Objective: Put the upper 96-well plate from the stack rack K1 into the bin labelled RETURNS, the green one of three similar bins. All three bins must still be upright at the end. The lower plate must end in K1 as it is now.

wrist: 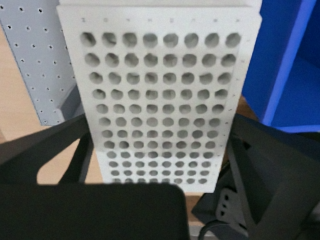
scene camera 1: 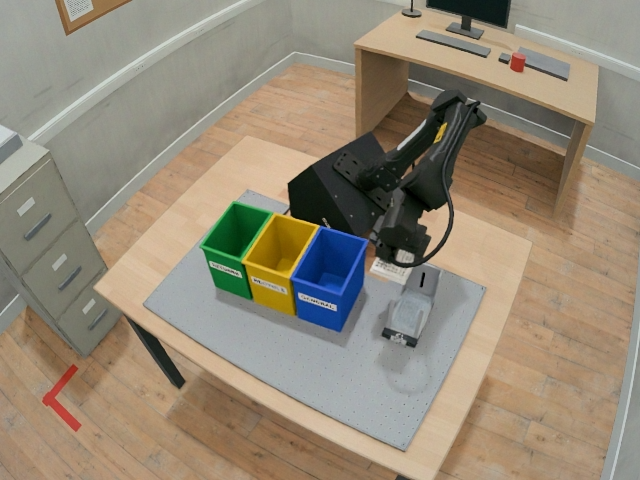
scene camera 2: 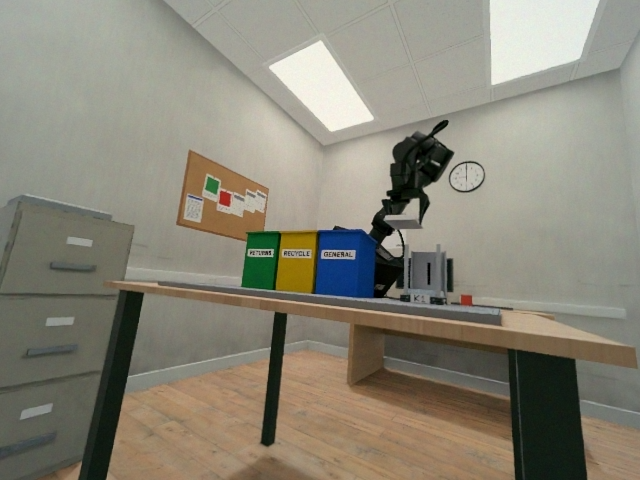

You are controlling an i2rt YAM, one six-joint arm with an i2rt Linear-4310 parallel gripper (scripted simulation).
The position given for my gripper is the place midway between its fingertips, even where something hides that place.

I see my gripper (scene camera 2: 404, 225), a yellow recycle bin (scene camera 1: 278, 249), a green returns bin (scene camera 1: 235, 232) and a blue general bin (scene camera 1: 332, 258).
The yellow recycle bin shows as well in scene camera 2 (scene camera 2: 297, 268). The green returns bin is seen too in scene camera 2 (scene camera 2: 260, 268). My gripper shows as well in the wrist view (wrist: 160, 119). The wrist view does not show the yellow recycle bin: it is out of frame. The wrist view does not show the green returns bin: it is out of frame.
